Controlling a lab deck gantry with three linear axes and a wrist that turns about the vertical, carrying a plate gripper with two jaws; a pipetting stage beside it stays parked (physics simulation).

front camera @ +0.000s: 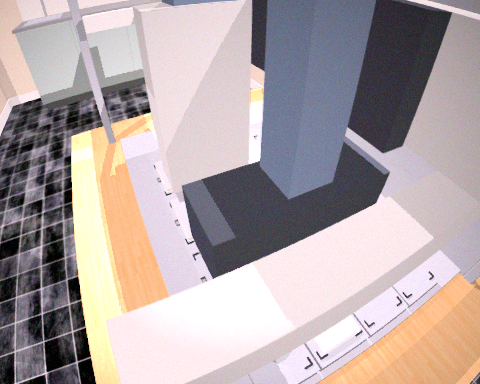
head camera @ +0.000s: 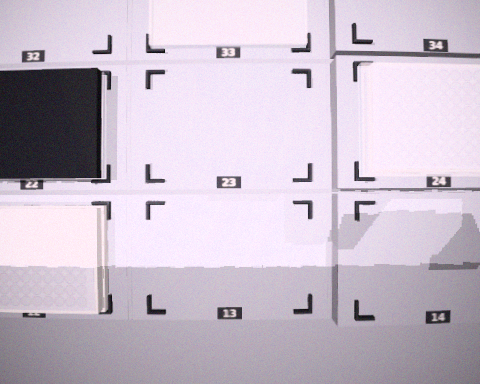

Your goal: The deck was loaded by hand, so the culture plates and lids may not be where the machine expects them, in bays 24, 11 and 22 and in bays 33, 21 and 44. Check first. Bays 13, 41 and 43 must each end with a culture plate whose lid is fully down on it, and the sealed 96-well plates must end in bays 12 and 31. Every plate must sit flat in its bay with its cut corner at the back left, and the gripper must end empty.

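Places are measured from the robot's base along level axes (x ahead, y left, z up), in centimetres.
Where they show: robot's base, link origin: [front camera: 155,166].
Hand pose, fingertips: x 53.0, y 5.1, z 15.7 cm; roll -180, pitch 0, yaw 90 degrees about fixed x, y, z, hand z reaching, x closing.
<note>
Each offset is from my fingertips to the top centre of the thing. "spot": to the spot under its first point.
In the head view a black-topped plate @[dx -30.2, dy +9.9, dz -14.0 cm] [head camera: 47,122] sits in bay 22 at the left, a thin pale edge showing at its right. Below it a pale plate @[dx -30.2, dy -0.8, dz -14.3 cm] [head camera: 47,240] with faint round wells lies in a bay whose label is partly covered. A plain white plate or lid @[spot: dx -13.8, dy +18.1, dz -14.9 cm] [head camera: 227,22] lies in bay 33, cut off by the top edge. A pale plate @[dx +2.6, dy +9.9, dz -12.8 cm] [head camera: 422,120] with a faint round pattern lies in bay 24. Bays 13 @[spot: dx -14.5, dy -0.2, dz -15.7 cm] [head camera: 220,250] and 23 @[spot: dx -14.5, dy +10.0, dz -15.7 cm] [head camera: 220,125] hold no plate. In the front view the gripper's dark body shows from above; its jaws are hidden.
The blue-grey column [front camera: 312,95] rises from the gripper body. A pale upright [front camera: 205,100] stands behind it, and a wide pale beam [front camera: 280,295] crosses the foreground. A white plate [front camera: 337,334] lies in a front bay beyond the beam. Bay 14 @[spot: dx -0.5, dy -3.6, dz -14.2 cm] [head camera: 400,295] is at lower right.
</note>
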